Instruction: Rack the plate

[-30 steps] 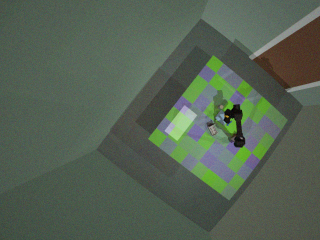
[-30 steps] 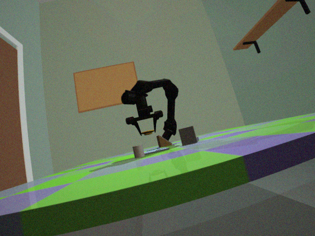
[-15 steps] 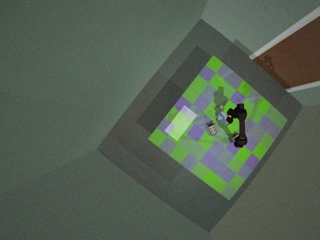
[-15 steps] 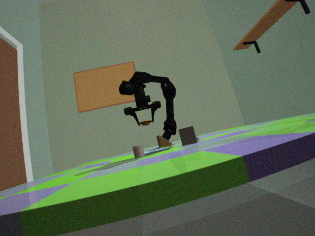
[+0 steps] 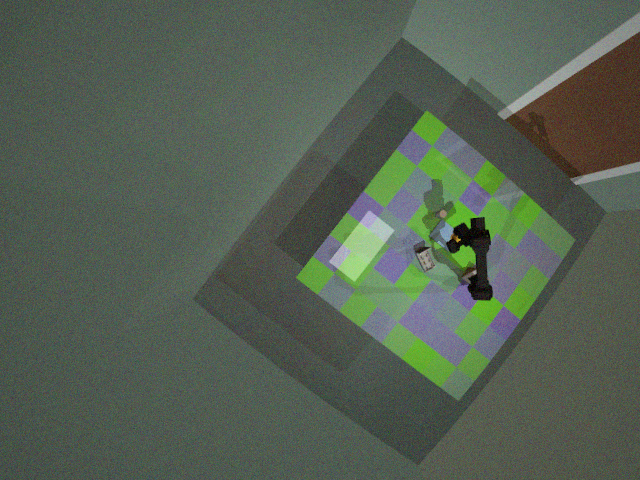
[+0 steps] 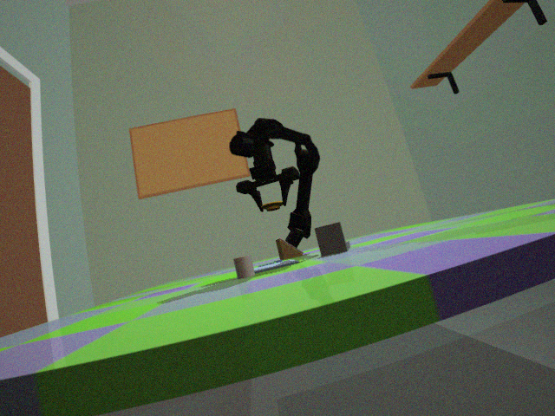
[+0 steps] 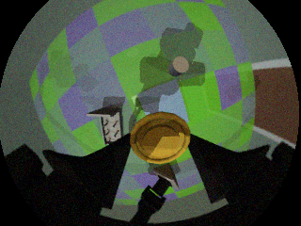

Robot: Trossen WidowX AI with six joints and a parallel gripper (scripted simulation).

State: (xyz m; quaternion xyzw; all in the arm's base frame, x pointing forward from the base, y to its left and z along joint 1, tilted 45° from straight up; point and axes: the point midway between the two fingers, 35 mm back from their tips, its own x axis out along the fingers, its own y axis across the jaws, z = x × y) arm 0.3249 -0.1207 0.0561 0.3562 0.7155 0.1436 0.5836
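The dish rack lies 1 cm behind my gripper tip, 15 cm to the left of it and 14 cm below it. Also, from my gripper tip: plate (1 cm above); blue spoon (12 cm behind, 4 cm to the right, 16 cm below); beige cylinder (10 cm ahead, 11 cm to the right, 14 cm below).
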